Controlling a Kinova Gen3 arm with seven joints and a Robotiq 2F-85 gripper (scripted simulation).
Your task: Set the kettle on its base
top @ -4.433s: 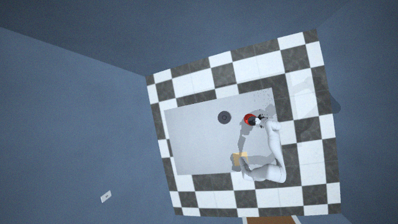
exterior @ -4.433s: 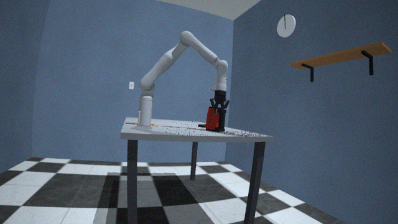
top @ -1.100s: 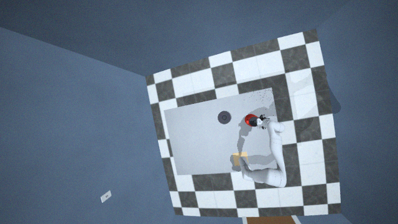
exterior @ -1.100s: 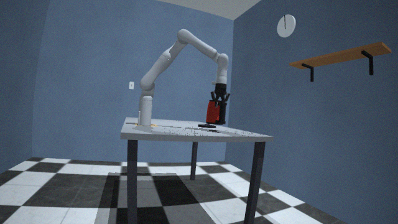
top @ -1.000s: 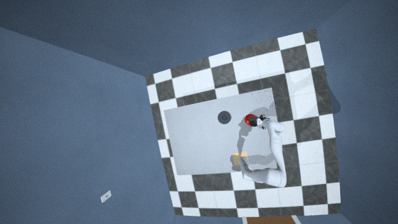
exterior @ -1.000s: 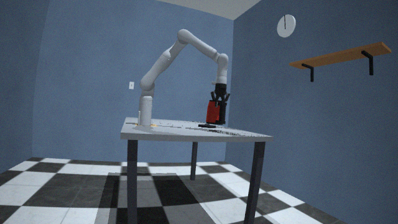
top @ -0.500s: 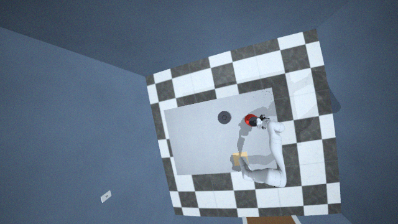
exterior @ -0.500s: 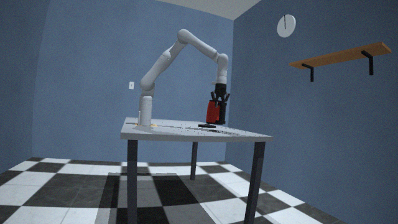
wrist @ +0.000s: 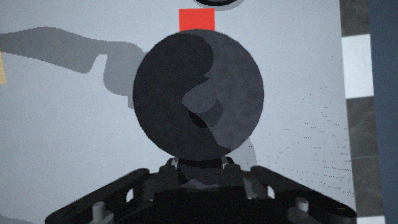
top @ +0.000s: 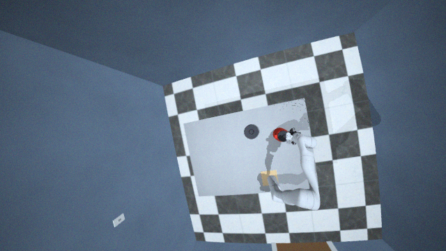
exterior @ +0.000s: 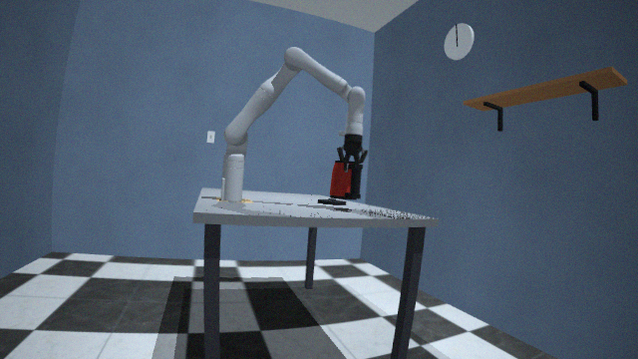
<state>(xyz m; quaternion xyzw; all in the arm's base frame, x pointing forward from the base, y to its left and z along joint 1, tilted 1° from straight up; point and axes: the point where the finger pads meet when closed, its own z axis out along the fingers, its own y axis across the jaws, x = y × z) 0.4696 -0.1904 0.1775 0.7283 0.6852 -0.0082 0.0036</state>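
Right now my hand is 40 mm above the red kettle and 30 mm to the right of it. Round my hand: round black base: 330 mm to the left, 170 mm below, 60 mm ahead.
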